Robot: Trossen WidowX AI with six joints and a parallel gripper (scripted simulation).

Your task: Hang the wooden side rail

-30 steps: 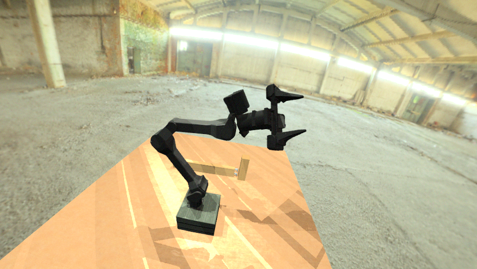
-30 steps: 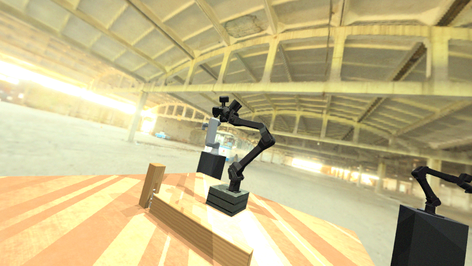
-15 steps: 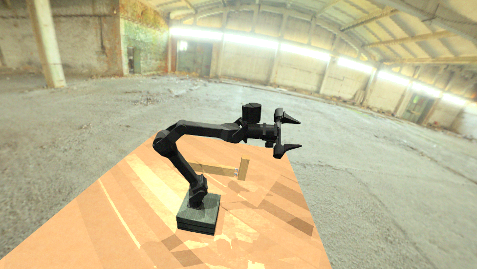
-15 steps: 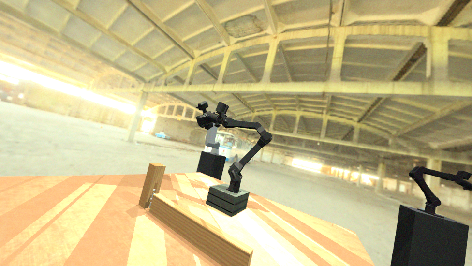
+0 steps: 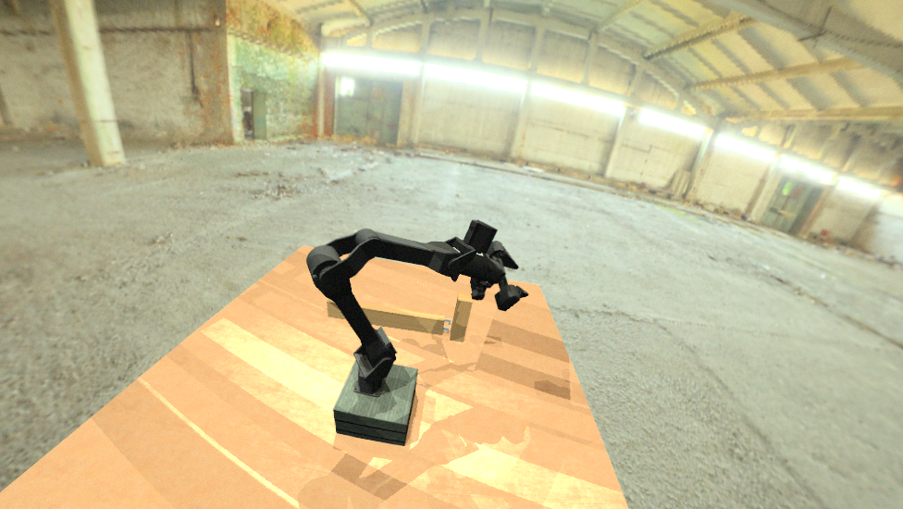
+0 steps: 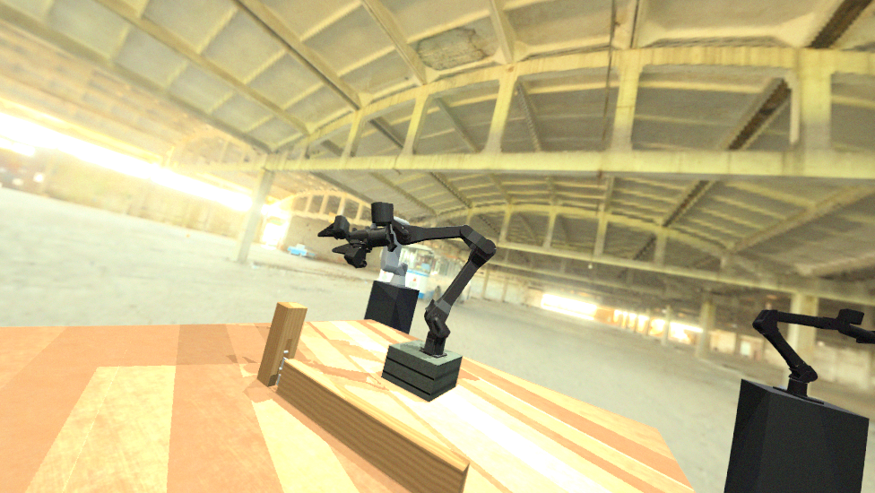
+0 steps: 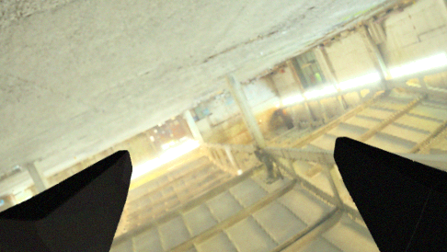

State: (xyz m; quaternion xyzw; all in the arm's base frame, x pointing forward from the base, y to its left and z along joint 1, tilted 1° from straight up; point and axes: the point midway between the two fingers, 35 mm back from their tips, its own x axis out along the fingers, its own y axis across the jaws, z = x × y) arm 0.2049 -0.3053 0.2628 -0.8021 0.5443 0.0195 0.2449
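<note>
Right now the upright headboard post is 130 mm ahead of my gripper tip, 140 mm to the left of it and 260 mm below it.
</note>
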